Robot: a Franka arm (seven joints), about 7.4 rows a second.
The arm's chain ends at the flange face. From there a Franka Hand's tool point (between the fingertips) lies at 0.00 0.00 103.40 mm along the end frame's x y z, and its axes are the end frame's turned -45 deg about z.
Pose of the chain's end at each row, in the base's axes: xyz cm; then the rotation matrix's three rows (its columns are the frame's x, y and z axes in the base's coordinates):
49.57 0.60 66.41; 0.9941 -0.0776 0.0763; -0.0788 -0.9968 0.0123; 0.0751 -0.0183 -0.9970
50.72 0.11 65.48; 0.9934 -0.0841 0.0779; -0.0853 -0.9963 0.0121; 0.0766 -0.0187 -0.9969
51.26 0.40 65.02; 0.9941 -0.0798 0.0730; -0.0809 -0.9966 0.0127; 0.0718 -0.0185 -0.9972
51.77 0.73 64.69; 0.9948 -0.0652 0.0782; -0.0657 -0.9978 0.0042; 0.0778 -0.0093 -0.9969
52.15 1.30 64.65; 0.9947 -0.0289 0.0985; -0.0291 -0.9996 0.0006; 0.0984 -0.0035 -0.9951
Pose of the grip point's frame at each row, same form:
50.36 0.73 56.10; 0.7578 0.6481 0.0763; 0.6491 -0.7606 0.0123; 0.0660 0.0402 -0.9970
51.53 0.24 55.17; 0.7619 0.6430 0.0779; 0.6442 -0.7648 0.0121; 0.0674 0.0409 -0.9969
52.01 0.53 54.71; 0.7594 0.6465 0.0730; 0.6475 -0.7619 0.0127; 0.0639 0.0377 -0.9972
52.58 0.77 54.38; 0.7495 0.6573 0.0782; 0.6591 -0.7520 0.0042; 0.0616 0.0484 -0.9969
53.17 1.31 54.36; 0.7238 0.6829 0.0985; 0.6862 -0.7274 0.0006; 0.0721 0.0671 -0.9951

